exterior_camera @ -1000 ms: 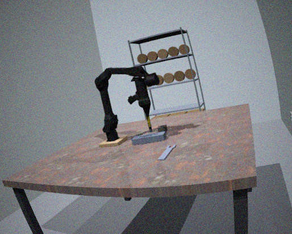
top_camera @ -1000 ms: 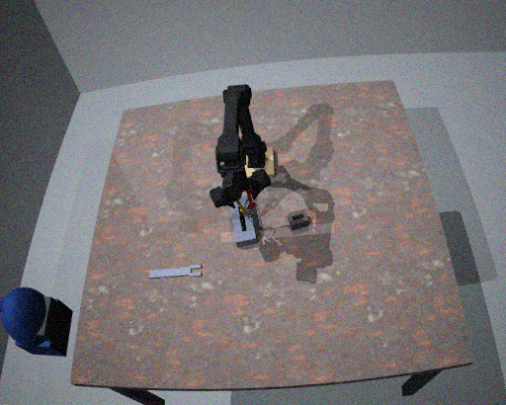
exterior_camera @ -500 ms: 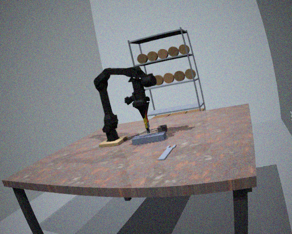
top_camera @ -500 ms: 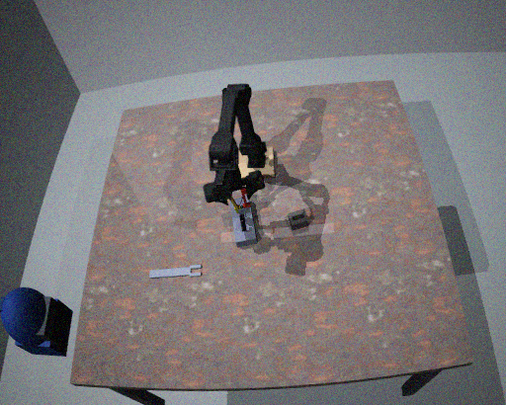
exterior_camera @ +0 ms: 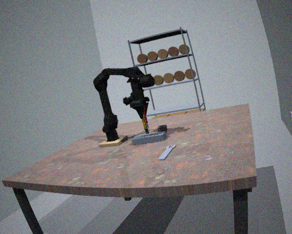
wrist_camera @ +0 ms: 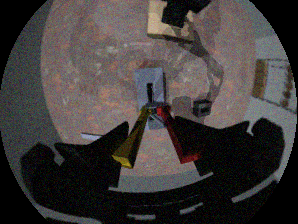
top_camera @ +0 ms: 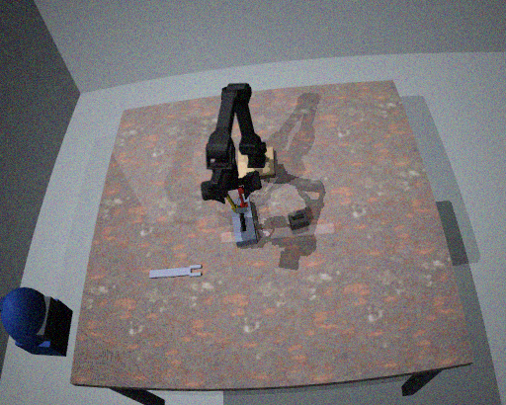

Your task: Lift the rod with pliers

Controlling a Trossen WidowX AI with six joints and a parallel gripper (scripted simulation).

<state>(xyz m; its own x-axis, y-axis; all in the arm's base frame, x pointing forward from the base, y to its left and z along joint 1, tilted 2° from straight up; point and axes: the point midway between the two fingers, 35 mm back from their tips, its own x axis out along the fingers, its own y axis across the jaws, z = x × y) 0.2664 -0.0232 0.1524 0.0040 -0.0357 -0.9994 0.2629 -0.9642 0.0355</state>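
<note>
Now: gripper tip 10 mm to the right of the grey channel block and 120 mm above it. Round my gripper tip: flat grey forked bar (200 mm ahead, 180 mm to the right, 130 mm below); small dark holster (10 mm behind, 200 mm to the left, 130 mm below).
</note>
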